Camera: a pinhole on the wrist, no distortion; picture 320 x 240 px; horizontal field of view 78.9 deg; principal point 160.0 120.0 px. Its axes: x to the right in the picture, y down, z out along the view. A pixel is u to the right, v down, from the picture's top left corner.
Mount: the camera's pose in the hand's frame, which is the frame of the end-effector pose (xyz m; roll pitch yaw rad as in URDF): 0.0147 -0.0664 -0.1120 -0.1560 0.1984 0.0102
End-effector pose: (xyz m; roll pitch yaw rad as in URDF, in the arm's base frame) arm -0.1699 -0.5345 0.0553 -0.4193 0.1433 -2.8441
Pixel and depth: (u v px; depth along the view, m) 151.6 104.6 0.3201
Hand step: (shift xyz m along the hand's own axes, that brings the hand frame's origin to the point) 0.0640 -0.0412 0.2046
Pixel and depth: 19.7 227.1 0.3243
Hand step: -0.1593 0.1587 0.2210
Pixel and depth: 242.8 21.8 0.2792
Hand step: 0.1909 -0.1605 0.1564
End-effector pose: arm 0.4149 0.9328 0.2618 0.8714 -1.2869 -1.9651
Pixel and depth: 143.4 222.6 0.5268
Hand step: 0.0610 0.2905 0.3647
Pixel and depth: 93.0 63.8 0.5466
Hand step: -0.0580 -0.1383 0.4786
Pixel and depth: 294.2 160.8 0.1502
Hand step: 0.1440 -0.0106 0.0082
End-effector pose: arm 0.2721 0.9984 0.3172 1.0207 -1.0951 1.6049
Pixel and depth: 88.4 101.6 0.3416
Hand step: -0.0413 -0.0458 0.2485
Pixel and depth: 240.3 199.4 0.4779
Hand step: 0.2925 0.2035 0.2822
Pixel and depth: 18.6 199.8 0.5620
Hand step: -0.2868 0.2457 0.4777
